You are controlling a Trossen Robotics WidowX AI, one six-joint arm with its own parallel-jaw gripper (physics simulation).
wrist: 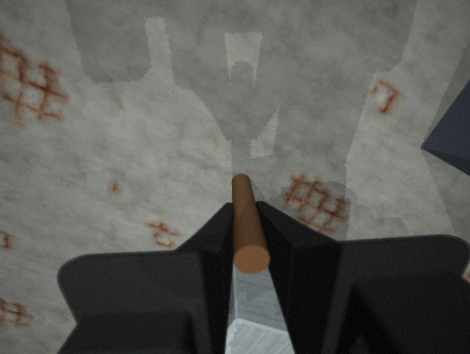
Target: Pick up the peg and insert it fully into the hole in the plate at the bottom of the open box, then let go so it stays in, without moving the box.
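Note:
The peg is an orange-brown cylinder. It stands roughly upright, with its round top end nearer the camera and its lower end pointing toward the floor-like surface. My gripper is shut on the peg, with one black finger pressed on each side of it. The lower end of the peg shows just beyond the fingertips. I cannot tell whether that end touches the surface. The hole and the plate do not show. A dark blue-grey corner shows at the right edge; I cannot tell whether it belongs to the open box.
A light grey, brushed-metal block shows between the fingers at the bottom, close to the peg. The mottled grey surface bears rust-red marks and shadows of the arm.

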